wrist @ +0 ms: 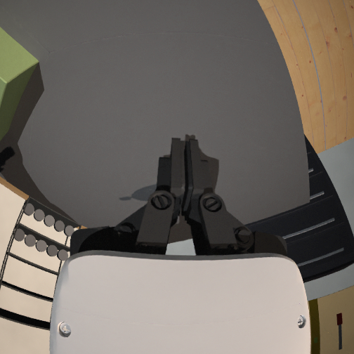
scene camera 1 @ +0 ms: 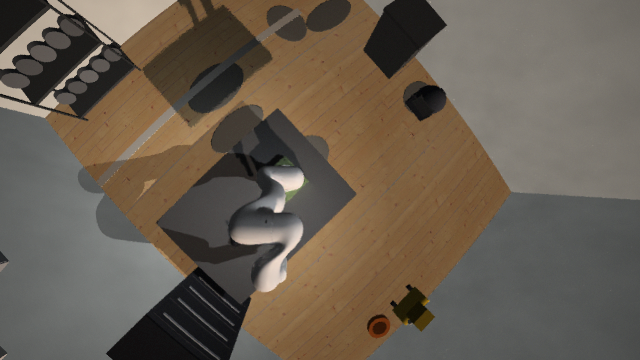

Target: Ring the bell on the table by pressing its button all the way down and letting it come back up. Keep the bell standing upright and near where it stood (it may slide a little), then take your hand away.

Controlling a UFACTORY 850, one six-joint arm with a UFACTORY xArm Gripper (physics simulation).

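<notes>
My gripper point(wrist: 181, 154) is shut and empty, its two black fingers together over the dark grey mat point(wrist: 150, 75) point(scene camera 1: 330, 187) in the wrist view. The bell itself does not show clearly. A small rounded shadow lies on the mat just left of the fingers, and the fingers cover the spot beside it. A dark patch shows right of the fingers; I cannot tell whether it is shadow or part of the bell. Whether the fingertips touch anything cannot be told. In the scene view the white arm point(scene camera 1: 267, 227) hides the gripper and the bell.
A green block-shaped base point(wrist: 15, 75) point(scene camera 1: 296, 192) stands at the left in the wrist view, partly under the arm in the scene view. A black slotted unit point(scene camera 1: 185, 315) point(wrist: 320, 215) adjoins the mat's edge. An orange ring-shaped object point(scene camera 1: 370, 326) sits far off on the wooden surface.
</notes>
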